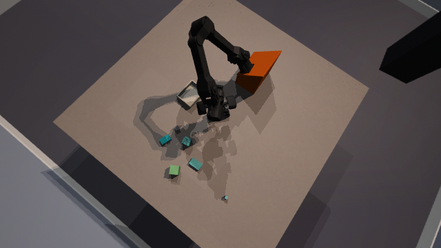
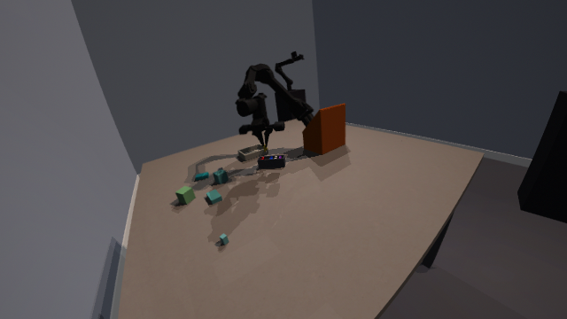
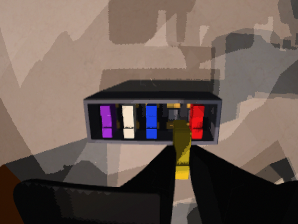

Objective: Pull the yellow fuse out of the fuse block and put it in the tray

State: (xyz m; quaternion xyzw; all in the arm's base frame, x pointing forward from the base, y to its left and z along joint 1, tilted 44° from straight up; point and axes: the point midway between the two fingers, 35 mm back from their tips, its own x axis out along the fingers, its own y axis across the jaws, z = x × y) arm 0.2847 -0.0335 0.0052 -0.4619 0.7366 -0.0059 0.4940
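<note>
Right now the grey tray is 18 cm to the right of my gripper tip, 9 cm below it and 4 cm behind it. The rest, counted from my gripper tip: yellow fuse (1 cm below).
</note>
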